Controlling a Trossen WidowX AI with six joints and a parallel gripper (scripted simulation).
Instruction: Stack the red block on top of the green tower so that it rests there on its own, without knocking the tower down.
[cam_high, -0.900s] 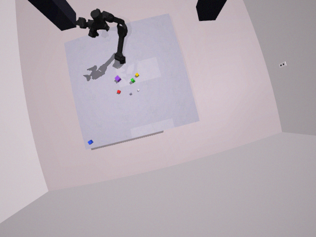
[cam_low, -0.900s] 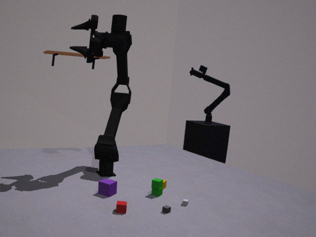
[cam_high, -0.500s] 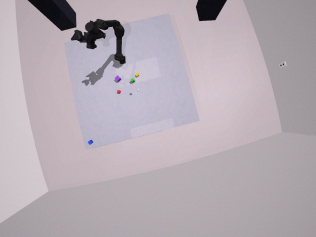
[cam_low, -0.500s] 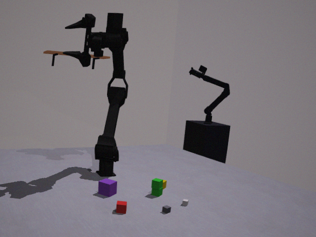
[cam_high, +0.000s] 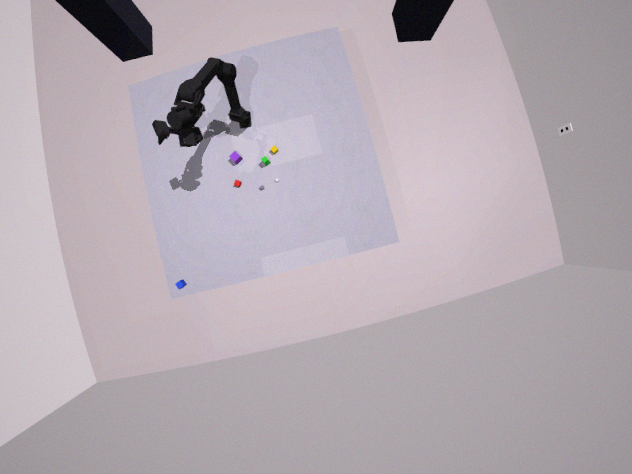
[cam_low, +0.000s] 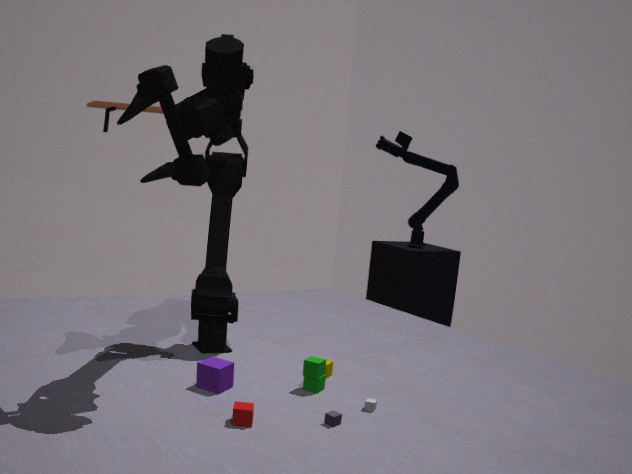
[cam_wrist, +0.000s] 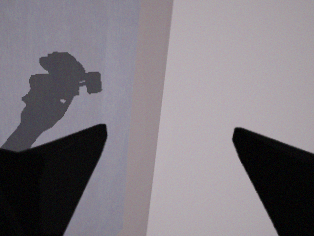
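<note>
My gripper tip is now 110 mm short of the red block, 160 mm to the right of it and 350 mm above it. Also, from my gripper tip: yellow block (40 mm behind, 370 mm to the left, 350 mm below); purple block (30 mm behind, 160 mm to the left, 350 mm below); grey cube (150 mm ahead, 280 mm to the left, 360 mm below).
</note>
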